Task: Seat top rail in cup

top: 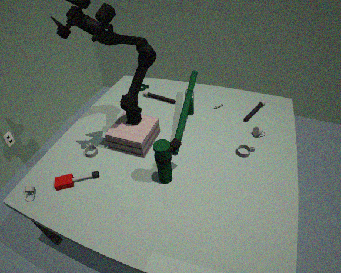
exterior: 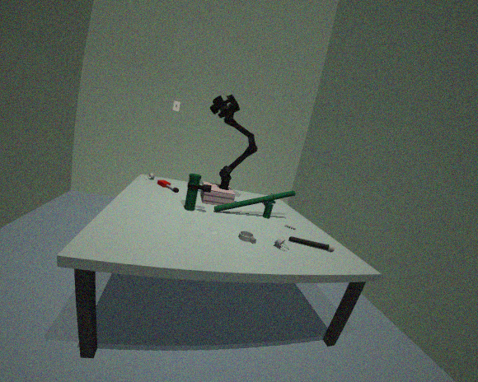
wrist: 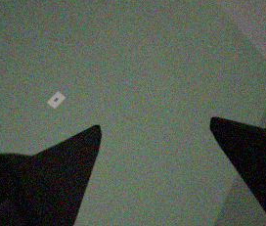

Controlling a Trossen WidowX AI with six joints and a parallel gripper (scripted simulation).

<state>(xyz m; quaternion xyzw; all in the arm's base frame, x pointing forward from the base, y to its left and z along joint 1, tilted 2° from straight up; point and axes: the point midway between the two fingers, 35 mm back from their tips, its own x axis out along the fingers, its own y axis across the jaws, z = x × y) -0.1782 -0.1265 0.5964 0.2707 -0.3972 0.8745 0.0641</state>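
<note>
My gripper tip is now 58 cm above the dark rail-end cup, 47 cm short of it and 5 cm to the left of it. Round my gripper tip: screw (71 cm below, 57 cm ahead, 50 cm to the left); loop-cap post (62 cm below, 41 cm ahead, 39 cm to the left).
</note>
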